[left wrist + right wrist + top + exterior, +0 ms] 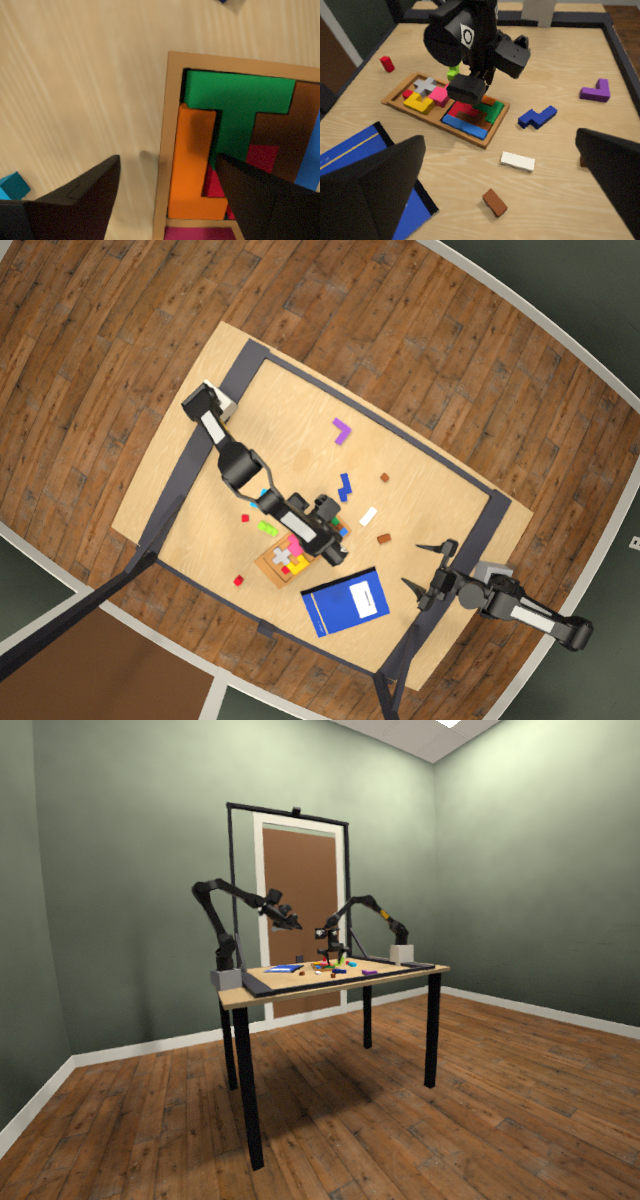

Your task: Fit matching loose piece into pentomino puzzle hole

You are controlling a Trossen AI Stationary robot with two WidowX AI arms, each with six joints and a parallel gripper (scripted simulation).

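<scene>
My left hand is 1 cm past the orange piece, 2 cm to the left of it and 5 cm above it. Also, from my left hand: dark blue piece 12 cm ahead, 4 cm to the right, 5 cm below; lime green piece 10 cm behind, 9 cm to the left, 3 cm below; wooden puzzle board 9 cm behind, 3 cm to the right, 5 cm below.
</scene>
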